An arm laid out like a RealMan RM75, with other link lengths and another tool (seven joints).
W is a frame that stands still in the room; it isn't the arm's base.
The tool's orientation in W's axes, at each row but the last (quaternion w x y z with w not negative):
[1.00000 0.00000 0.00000 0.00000]
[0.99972 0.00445 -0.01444 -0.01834]
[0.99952 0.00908 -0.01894 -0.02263]
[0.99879 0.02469 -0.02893 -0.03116]
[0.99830 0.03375 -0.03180 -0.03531]
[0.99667 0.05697 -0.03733 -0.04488]
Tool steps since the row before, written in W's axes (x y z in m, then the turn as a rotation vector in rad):
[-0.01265 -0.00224 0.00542 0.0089 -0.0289 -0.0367]
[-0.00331 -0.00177 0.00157 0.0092 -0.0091 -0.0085]
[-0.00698 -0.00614 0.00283 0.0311 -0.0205 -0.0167]
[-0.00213 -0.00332 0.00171 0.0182 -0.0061 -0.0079]
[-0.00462 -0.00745 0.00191 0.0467 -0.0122 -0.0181]
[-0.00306 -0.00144 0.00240 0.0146 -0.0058 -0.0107]
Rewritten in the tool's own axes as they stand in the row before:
[-0.01265 -0.00224 0.00542 0.0089 -0.0289 -0.0367]
[-0.00320 -0.00187 0.00168 0.0093 -0.0088 -0.0087]
[-0.00658 -0.00639 0.00320 0.0314 -0.0194 -0.0175]
[-0.00181 -0.00335 0.00199 0.0181 -0.0054 -0.0087]
[-0.00394 -0.00760 0.00269 0.0463 -0.0102 -0.0203]
[-0.00274 -0.00141 0.00278 0.0143 -0.0057 -0.0111]

